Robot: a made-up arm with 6 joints.
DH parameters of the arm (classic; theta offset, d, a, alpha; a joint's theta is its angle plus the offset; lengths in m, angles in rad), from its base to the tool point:
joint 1: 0 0.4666 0 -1.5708
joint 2: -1.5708 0 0.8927 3.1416
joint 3: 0 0 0 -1.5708
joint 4: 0 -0.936 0 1.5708
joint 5: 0 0.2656 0 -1.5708
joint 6: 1.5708 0 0 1.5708
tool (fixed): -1.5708 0 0 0
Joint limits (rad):
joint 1: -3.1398..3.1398
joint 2: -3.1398..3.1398
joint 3: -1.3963..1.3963
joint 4: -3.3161..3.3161
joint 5: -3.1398..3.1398
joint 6: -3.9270..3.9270
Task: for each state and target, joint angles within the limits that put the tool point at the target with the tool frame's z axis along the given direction. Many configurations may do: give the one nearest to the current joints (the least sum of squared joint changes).
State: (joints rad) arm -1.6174 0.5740 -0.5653 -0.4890 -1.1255 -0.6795
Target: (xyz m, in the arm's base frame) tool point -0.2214 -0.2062 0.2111 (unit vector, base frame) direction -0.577 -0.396 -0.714
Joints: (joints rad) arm -1.5122 0.9366 -1.0899 -0.5000 -0.5170 -0.2215
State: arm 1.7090 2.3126 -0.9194 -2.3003 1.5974 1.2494
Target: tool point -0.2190 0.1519 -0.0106 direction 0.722 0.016 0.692
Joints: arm 1.2261 1.6012 -0.9705 -2.8932 0.7823 0.5757
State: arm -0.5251 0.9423 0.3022 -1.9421 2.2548 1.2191
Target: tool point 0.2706 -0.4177 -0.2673 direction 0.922 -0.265 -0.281
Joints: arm -0.7322 1.4097 -0.3469 -1.0605 2.1335 1.7094
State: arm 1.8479 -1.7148 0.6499 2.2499 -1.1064 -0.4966
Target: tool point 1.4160 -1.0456 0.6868 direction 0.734 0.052 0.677
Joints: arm 2.6060 -1.7600 0.7551 2.2980 -1.7758 0.4374
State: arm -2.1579 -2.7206 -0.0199 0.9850 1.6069 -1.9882
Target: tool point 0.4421 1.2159 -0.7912 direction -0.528 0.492 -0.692
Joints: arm -2.0658 -2.5951 0.8946 0.7812 1.3912 -1.9976
